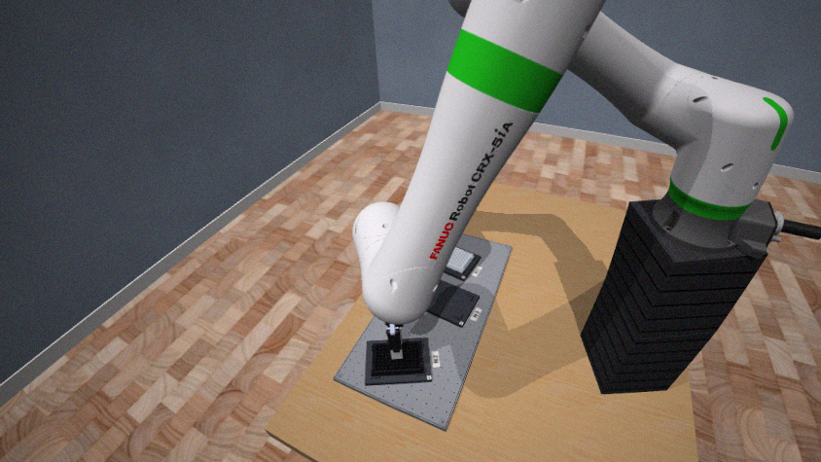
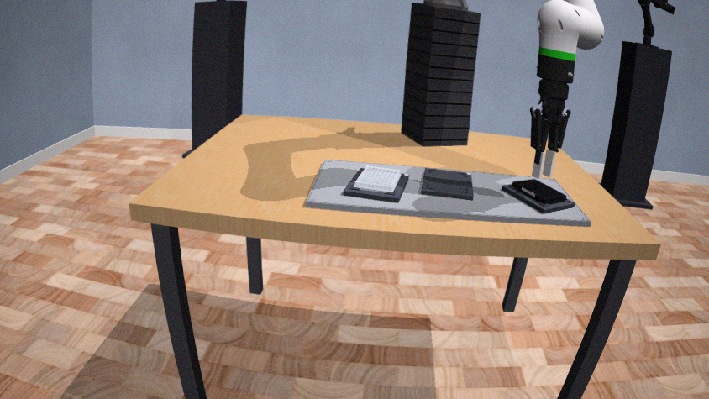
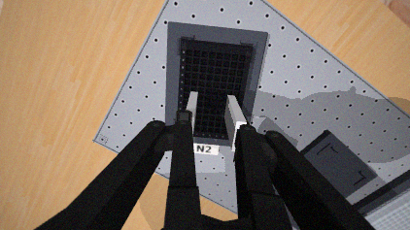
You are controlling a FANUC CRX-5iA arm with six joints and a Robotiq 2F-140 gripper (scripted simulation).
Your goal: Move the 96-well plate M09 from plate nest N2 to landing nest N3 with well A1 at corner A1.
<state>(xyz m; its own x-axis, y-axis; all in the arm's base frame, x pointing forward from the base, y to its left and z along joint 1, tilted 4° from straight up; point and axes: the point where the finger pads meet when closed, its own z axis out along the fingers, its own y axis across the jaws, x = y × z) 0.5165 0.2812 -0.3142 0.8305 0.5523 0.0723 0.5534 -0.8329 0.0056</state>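
Now: the black 96-well plate M09 7 cm below my hand. Also, from my hand: N2 label (8 cm behind, 5 cm to the right, 9 cm below); then plate nest N2 (8 cm below); then landing nest N3 (2 cm behind, 23 cm to the right, 8 cm below).
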